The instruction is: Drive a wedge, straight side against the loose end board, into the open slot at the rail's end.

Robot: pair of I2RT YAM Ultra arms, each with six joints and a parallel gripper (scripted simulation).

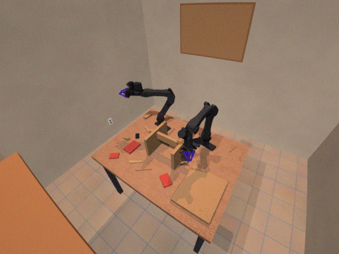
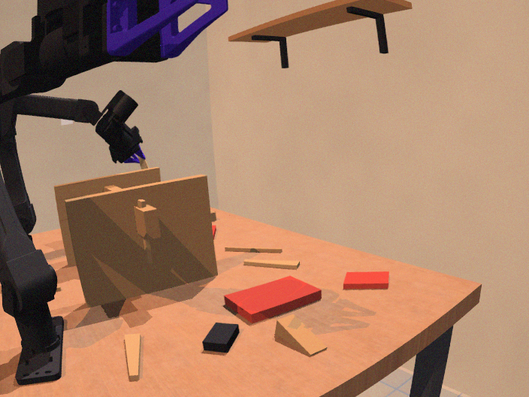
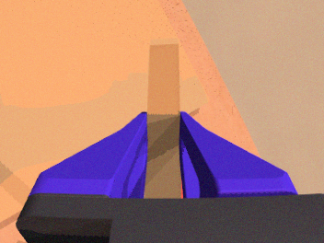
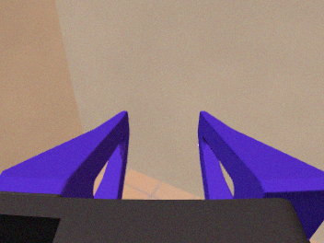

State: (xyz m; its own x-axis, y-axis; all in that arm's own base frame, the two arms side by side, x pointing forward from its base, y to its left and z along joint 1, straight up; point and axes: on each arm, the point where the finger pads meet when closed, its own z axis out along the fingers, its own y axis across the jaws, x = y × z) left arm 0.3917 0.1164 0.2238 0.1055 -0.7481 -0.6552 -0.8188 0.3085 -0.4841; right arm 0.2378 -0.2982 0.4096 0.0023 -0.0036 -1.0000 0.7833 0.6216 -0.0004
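Right now my left hand is 280 mm to the left of the rail, 150 mm past it and 80 mm above it. From my left hand the other things lie so: black block 670 mm to the right, 220 mm below, 140 mm behind; then flat panel 210 mm below, 130 mm to the left, 50 mm ahead.
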